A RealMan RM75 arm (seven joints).
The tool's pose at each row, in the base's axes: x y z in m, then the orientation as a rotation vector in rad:
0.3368, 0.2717, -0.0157, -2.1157, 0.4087, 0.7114
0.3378, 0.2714, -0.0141, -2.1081, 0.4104, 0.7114
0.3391, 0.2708, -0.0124, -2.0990, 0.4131, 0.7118
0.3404, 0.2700, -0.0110, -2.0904, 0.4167, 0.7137
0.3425, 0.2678, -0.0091, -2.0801, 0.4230, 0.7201
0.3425, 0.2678, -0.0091, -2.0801, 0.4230, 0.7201
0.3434, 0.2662, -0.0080, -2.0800, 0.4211, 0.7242
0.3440, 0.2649, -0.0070, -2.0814, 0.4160, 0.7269
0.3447, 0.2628, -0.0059, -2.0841, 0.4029, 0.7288
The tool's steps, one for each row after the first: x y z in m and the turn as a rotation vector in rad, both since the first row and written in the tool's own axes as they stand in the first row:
-0.0002, -0.0013, -0.0014, 0.0071, -0.0020, 0.0007
-0.0002, -0.0027, -0.0031, 0.0156, -0.0043, 0.0023
0.0000, -0.0038, -0.0049, 0.0233, -0.0072, 0.0051
0.0005, -0.0047, -0.0083, 0.0313, -0.0125, 0.0116
0.0005, -0.0047, -0.0083, 0.0313, -0.0125, 0.0116
0.0006, -0.0049, -0.0104, 0.0298, -0.0158, 0.0119
0.0005, -0.0051, -0.0121, 0.0271, -0.0189, 0.0094
0.0005, -0.0049, -0.0146, 0.0225, -0.0239, 0.0010

